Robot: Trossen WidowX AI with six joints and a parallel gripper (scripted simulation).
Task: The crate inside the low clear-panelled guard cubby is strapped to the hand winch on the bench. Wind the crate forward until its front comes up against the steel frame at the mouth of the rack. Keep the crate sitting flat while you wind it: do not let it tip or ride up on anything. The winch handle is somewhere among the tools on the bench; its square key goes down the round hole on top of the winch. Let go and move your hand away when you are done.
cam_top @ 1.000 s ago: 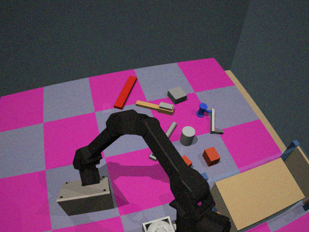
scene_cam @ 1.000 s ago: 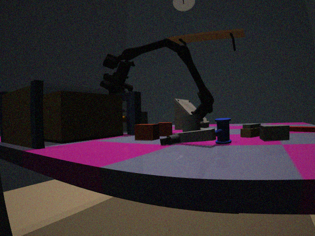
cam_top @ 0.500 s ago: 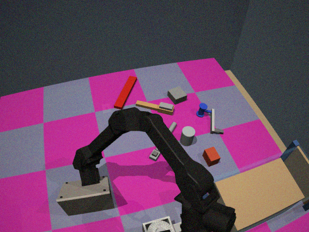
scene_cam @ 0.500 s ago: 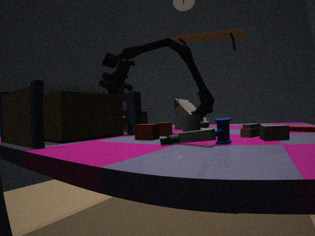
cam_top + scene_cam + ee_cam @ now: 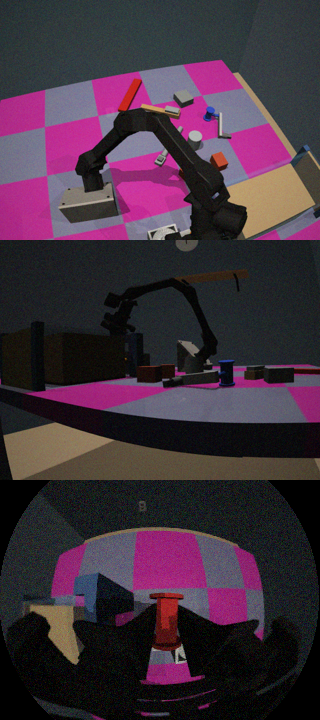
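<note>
Now: gripper tip 30 mm past the winch handle with red hub, 40 mm to the right of it and 40 mm above it. Round my gripper tip: winch: 90 mm behind, 80 mm to the left, 110 mm below; then blue steel frame: 90 mm ahead, 90 mm to the left, 40 mm below; then red knob: 10 mm to the left, 10 mm below.
</note>
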